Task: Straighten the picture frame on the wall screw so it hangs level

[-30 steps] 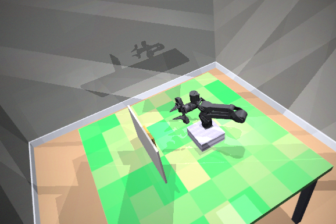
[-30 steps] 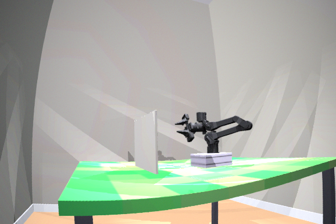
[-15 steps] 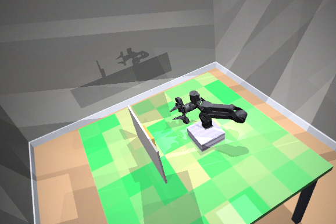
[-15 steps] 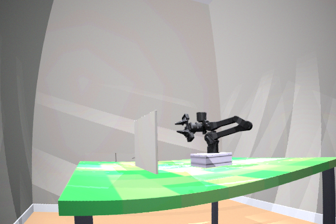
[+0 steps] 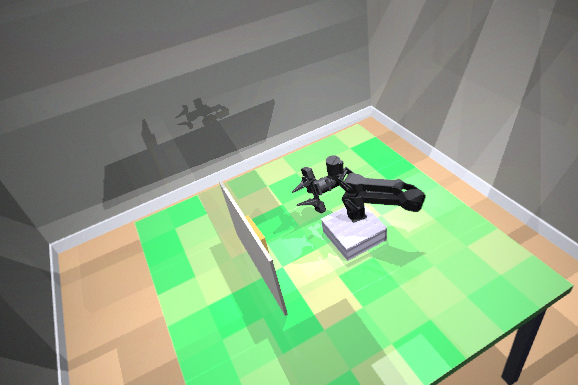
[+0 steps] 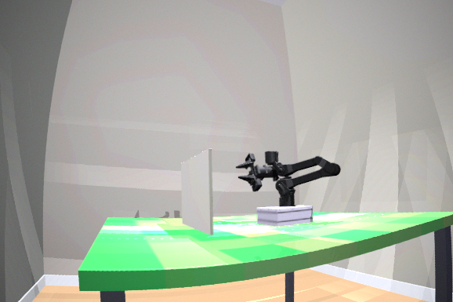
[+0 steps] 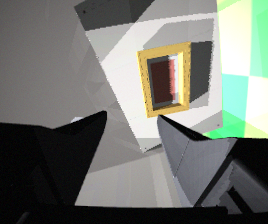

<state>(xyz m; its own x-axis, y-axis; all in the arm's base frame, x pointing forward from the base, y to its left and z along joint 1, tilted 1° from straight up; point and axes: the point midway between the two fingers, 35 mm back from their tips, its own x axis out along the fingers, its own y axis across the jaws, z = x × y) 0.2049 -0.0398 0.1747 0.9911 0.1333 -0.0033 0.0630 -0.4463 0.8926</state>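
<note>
My gripper tip is 190 mm short of the picture frame, 60 mm to the right of it and 80 mm above it. From my gripper tip the other things lie so: wall panel 210 mm ahead, 60 mm to the left, 100 mm below.
</note>
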